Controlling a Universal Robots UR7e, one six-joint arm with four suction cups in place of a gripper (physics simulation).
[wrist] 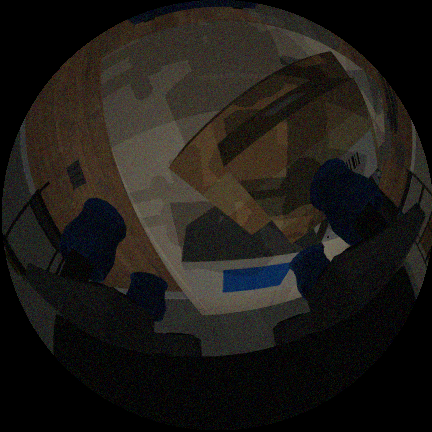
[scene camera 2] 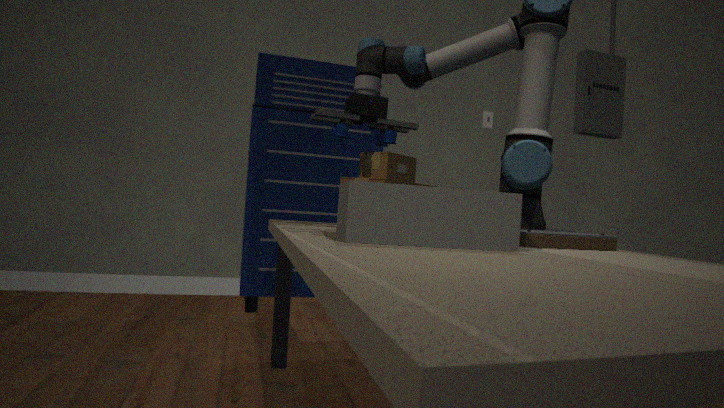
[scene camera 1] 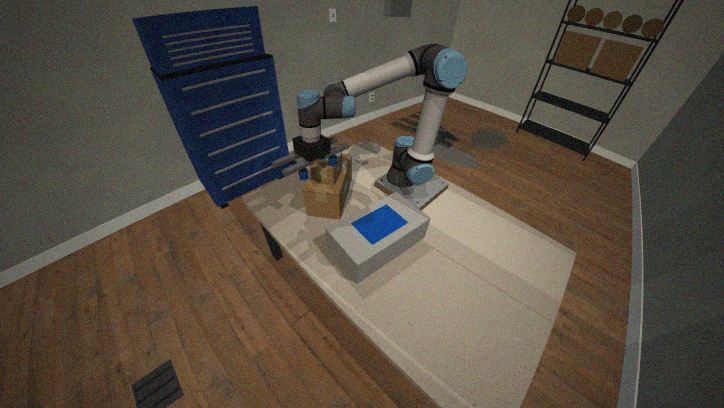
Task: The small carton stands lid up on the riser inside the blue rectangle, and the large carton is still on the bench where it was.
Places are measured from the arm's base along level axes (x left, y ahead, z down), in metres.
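Pixels of known places: hand, its tool point: (wrist: 222, 249) (scene camera 2: 362, 141) (scene camera 1: 313, 166); arm's base, origin of its link: (scene camera 1: 401, 178).
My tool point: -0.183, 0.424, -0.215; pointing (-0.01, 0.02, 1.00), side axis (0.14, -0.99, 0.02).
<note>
Ahead of a thing's pixels: the offset from my tool point to its middle, as dx, dy, dz. Level surfaces: height alone.
The small carton @[-0.029, -0.103, +0.067] (scene camera 1: 325, 175) (scene camera 2: 400, 168) (wrist: 265, 150) rests on top of the large carton @[-0.040, -0.126, +0.180] (scene camera 1: 322, 202) (wrist: 196, 170), which stands on the bench beside the riser. The grey riser @[+0.310, -0.024, +0.194] (scene camera 1: 348, 249) (scene camera 2: 430, 217) (wrist: 215, 240) bears the blue rectangle @[+0.310, -0.024, +0.135] (scene camera 1: 379, 223) (wrist: 255, 278); no carton stands on it. My suction gripper (scene camera 1: 318, 167) (scene camera 2: 364, 133) (wrist: 220, 250) is open, its blue cups hanging a little above the small carton with a narrow gap in scene camera 2. In that view the riser hides most of the large carton.
The bench @[dz +0.254] (scene camera 1: 471, 329) (scene camera 2: 506, 299) carries the arm's base plate (scene camera 1: 428, 191) (scene camera 2: 567, 239) behind the riser. A blue tool cabinet (scene camera 1: 238, 116) (scene camera 2: 298, 197) stands behind the bench's left end. A shelf rack (scene camera 1: 569, 107) stands by the far wall.
</note>
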